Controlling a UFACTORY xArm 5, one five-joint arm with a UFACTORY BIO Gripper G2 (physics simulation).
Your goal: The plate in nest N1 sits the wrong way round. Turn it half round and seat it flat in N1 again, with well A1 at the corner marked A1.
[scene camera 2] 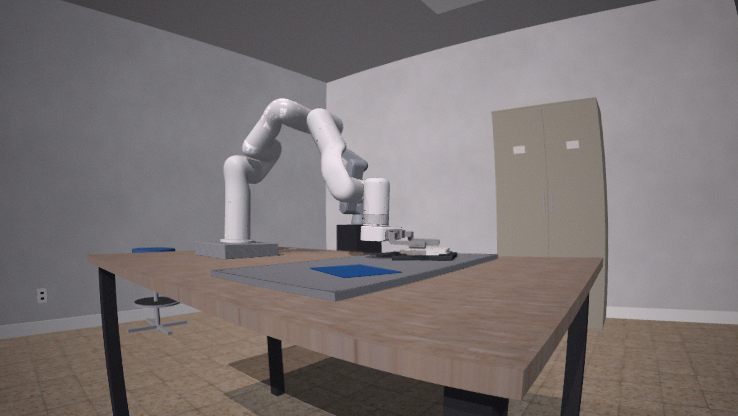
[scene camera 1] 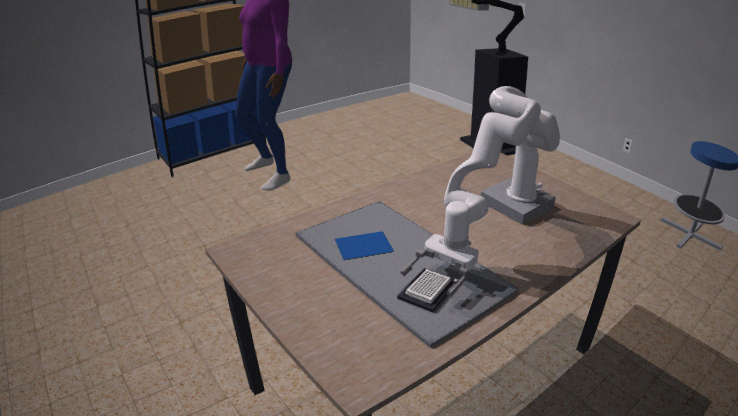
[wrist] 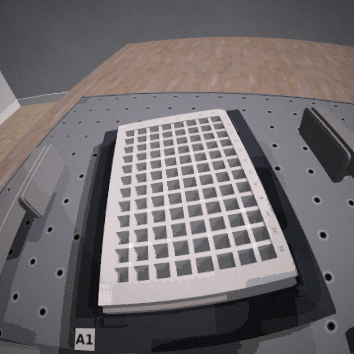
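The white well plate (scene camera 1: 426,289) (scene camera 2: 439,251) (wrist: 175,215) lies wells up in the black nest N1 (scene camera 1: 432,306) (scene camera 2: 421,257) (wrist: 90,260). In the wrist view the A1 label (wrist: 84,339) is at the nest's near left corner. The plate's small column numbers run down its right side, the highest seeming to be at the near end, by the label's end. Whether the plate is fully flat I cannot tell. My gripper (scene camera 1: 428,282) (scene camera 2: 433,242) (wrist: 185,165) is open and empty, low over the plate, with a finger out beyond each long side and a gap on both sides.
A blue sheet (scene camera 1: 364,245) (scene camera 2: 355,270) lies on the grey perforated board (scene camera 1: 382,217) (scene camera 2: 279,276), away from the nest. The board lies on the wooden table (scene camera 1: 289,289) (scene camera 2: 465,304). A person (scene camera 1: 266,41) stands beyond the table near a shelf rack. A blue stool (scene camera 1: 715,155) stands at right.
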